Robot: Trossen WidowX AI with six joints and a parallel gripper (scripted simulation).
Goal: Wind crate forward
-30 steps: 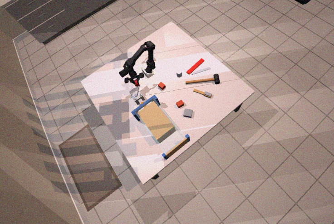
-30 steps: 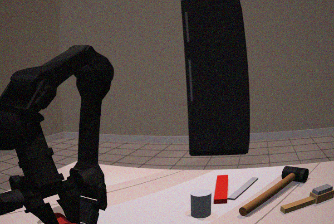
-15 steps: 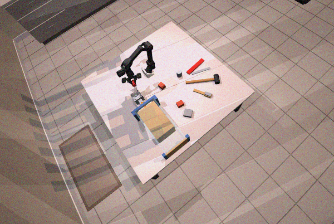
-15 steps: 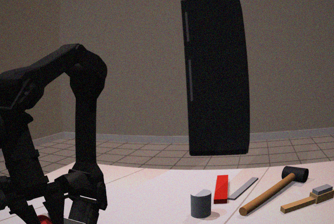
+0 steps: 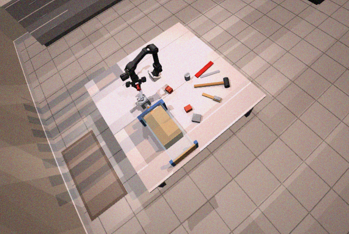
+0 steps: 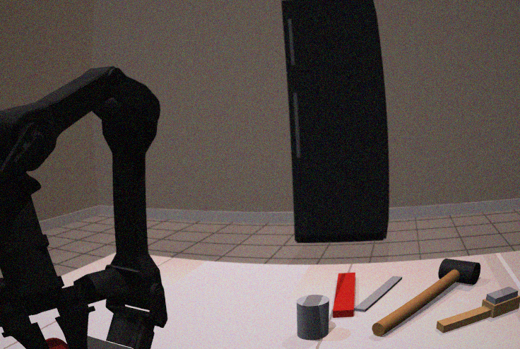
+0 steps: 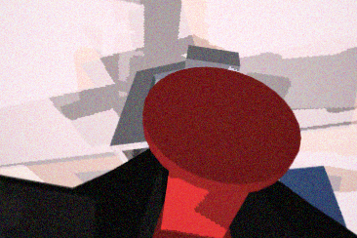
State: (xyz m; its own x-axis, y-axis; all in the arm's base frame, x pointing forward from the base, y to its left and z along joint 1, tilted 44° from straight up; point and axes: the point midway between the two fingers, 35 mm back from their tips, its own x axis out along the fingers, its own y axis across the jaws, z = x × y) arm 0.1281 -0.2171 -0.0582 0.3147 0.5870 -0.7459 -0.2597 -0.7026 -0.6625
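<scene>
The winch handle lies 30 mm below my gripper tip, 20 mm ahead of it and 10 mm to the right of it. Round my gripper tip: clear-panelled cubby: 480 mm ahead, 40 mm to the left, 20 mm below; grey hand winch: 100 mm below, 70 mm ahead, 30 mm to the right; red knob: 10 mm behind.
</scene>
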